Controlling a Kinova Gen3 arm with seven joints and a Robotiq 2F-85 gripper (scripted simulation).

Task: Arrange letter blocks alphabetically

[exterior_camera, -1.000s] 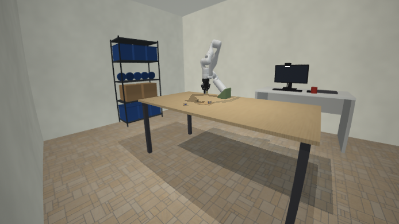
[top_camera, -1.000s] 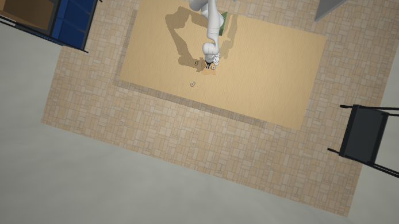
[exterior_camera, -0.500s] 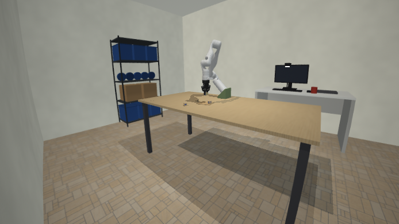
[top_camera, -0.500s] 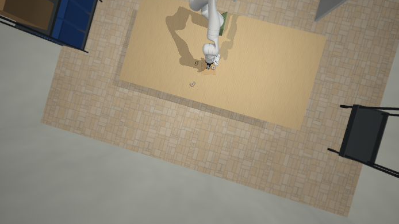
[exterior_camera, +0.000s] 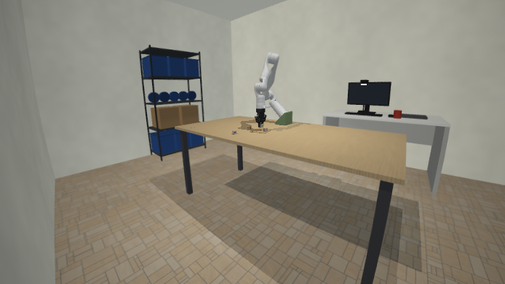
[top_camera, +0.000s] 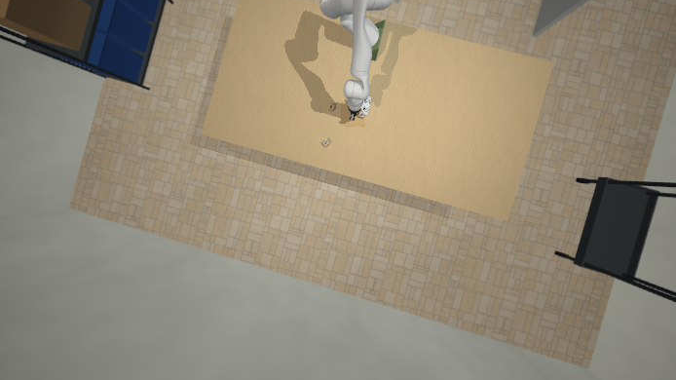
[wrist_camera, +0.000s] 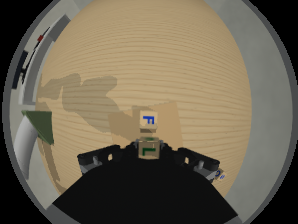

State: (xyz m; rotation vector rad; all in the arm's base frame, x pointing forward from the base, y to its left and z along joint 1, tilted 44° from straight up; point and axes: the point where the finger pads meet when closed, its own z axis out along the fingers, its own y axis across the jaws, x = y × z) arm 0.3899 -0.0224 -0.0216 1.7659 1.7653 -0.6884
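The tan mat lies 50 mm below my hand and 10 mm to the right of it. The rest, counted from my hand: green-marked block right at my hand.
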